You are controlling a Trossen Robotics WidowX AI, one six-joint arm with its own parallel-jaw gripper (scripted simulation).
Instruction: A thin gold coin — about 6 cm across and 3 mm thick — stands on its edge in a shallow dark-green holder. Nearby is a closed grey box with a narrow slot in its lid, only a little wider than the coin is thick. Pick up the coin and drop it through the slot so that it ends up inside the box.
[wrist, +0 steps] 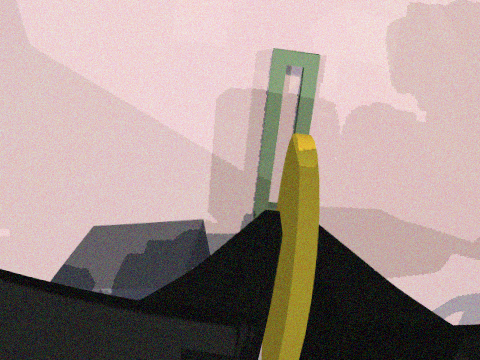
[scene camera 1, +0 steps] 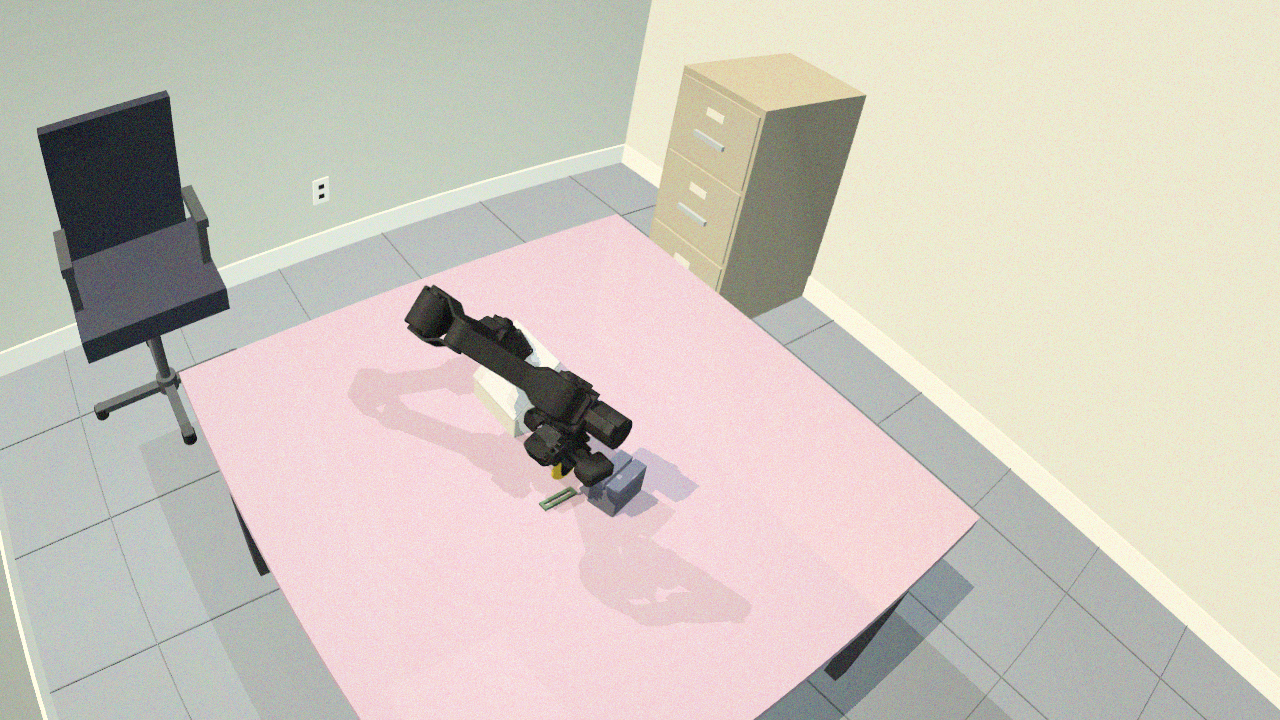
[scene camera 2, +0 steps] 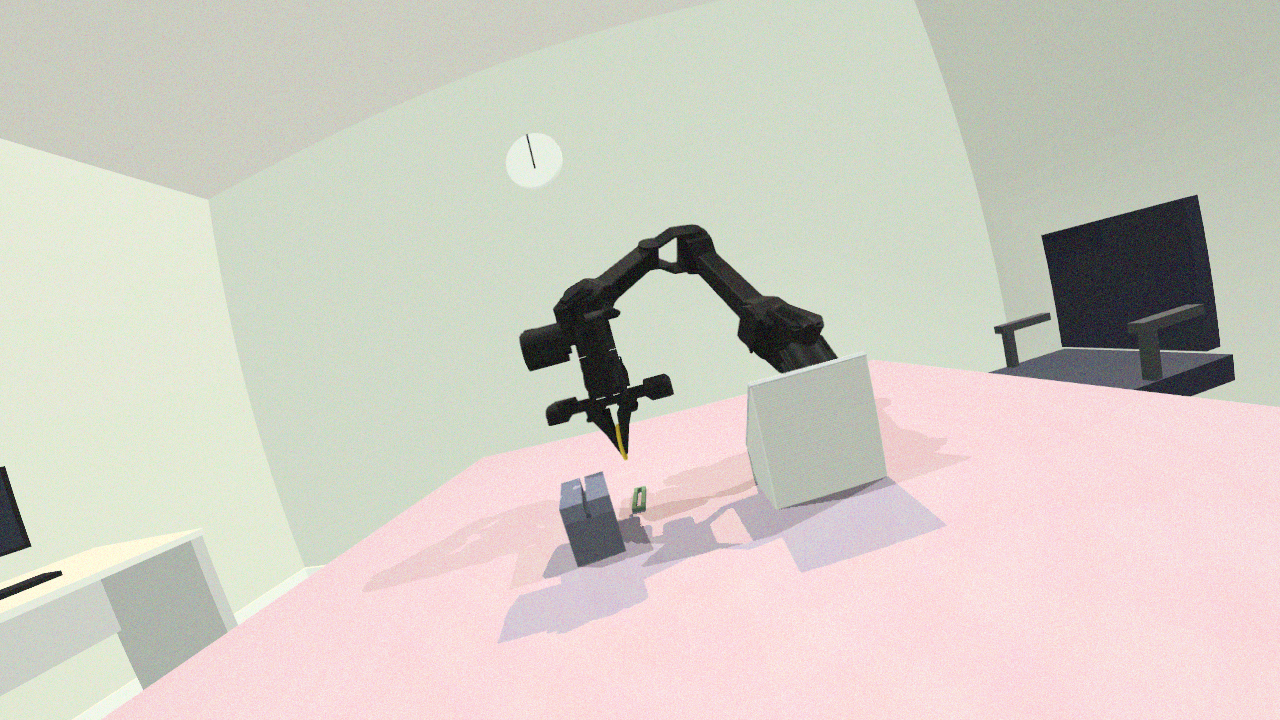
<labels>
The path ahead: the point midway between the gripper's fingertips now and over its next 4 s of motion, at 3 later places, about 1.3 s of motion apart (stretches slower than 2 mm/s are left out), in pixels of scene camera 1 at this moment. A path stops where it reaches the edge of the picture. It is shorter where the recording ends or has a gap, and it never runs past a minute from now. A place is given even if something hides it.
The gripper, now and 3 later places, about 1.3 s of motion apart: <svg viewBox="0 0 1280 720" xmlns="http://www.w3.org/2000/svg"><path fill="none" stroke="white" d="M563 473L583 462L620 460L620 466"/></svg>
</labels>
